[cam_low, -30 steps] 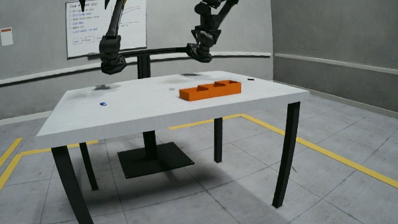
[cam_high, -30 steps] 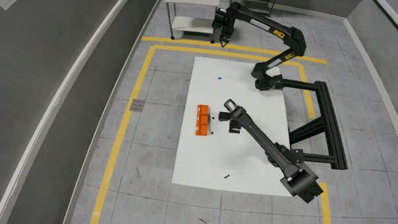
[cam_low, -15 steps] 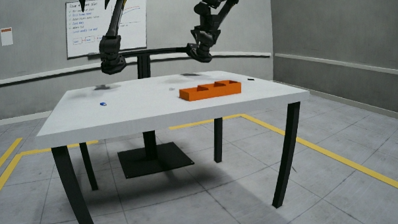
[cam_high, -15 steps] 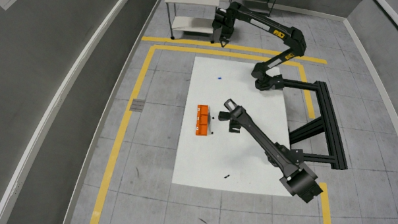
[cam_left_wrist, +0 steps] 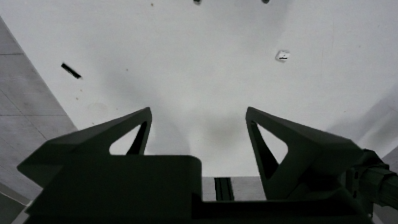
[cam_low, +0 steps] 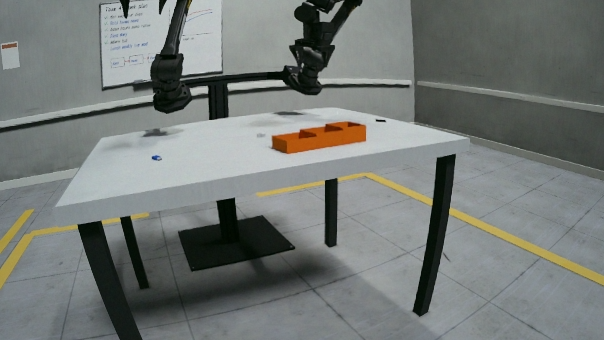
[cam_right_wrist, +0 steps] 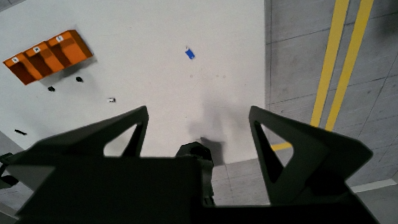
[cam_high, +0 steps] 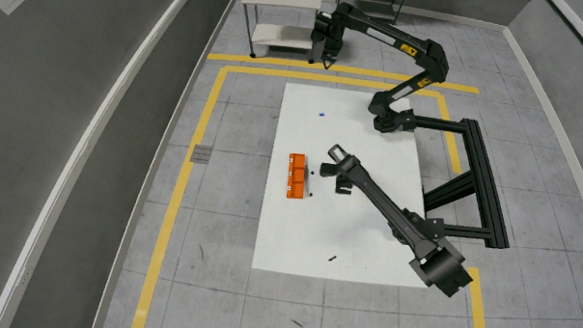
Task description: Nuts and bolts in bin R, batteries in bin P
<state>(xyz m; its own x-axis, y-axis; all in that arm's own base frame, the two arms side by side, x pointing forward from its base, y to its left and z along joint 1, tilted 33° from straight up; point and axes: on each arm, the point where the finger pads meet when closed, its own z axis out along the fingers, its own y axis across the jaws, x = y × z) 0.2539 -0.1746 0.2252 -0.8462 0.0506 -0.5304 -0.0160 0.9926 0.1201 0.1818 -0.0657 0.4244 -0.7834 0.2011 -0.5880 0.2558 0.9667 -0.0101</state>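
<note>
My left hand is 31 cm to the right of the black elongated item, 22 cm above it and 1 cm short of it. The rest, counted from my left hand: pale part: 21 cm below, 19 cm to the right, 2 cm behind; then blue item: 54 cm to the right, 22 cm below, 3 cm ahead; then orange bin: 20 cm below, 19 cm ahead, 11 cm to the right.
</note>
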